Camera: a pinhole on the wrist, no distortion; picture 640 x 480 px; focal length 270.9 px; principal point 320.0 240.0 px. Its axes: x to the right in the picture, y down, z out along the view. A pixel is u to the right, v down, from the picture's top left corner.
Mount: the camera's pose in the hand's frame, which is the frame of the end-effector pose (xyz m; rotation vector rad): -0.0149 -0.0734 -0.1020 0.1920 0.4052 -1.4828
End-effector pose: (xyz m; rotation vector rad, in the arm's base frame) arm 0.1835 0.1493 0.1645 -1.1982 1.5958 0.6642
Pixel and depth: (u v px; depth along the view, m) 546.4 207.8 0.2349
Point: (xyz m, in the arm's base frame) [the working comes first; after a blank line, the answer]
In the camera's frame: 0.1963 -0.0279 0.2349

0.5179 0.0623 0.1948
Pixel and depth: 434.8 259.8 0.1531
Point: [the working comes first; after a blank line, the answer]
In the camera's frame: 0.0649 0.0112 0.1531

0.3625 0.0842 0.1652
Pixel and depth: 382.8 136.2 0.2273
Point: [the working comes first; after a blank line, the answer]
In the camera's frame: 0.0527 -0.0871 0.2273

0.4194 0.1803 0.2185
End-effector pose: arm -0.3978 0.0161 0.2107 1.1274 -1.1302 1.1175
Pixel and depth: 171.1 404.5 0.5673
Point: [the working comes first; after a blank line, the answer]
In the camera's frame: -0.3118 0.3445 0.5673

-0.4405 -0.4428 0.6480
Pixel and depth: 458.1 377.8 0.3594
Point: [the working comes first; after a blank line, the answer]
In the camera's frame: 0.1832 0.1828 0.3594

-0.0328 -0.1359 0.4155
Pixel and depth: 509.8 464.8 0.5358
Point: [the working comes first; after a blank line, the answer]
In the camera's frame: 0.3754 0.4446 0.5358

0.2064 -0.1919 0.6917
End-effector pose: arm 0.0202 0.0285 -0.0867 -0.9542 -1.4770 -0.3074
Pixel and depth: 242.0 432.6 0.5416
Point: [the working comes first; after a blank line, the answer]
In the camera's frame: -0.1559 0.3851 0.5416

-0.2718 0.4147 0.2782
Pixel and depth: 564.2 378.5 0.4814
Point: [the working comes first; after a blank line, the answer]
In the camera's frame: 0.4340 0.2461 0.4814

-0.4841 -0.1436 0.3972
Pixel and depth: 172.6 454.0 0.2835
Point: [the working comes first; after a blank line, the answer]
In the camera's frame: -0.1543 0.2240 0.2835

-0.0902 0.2397 0.1080
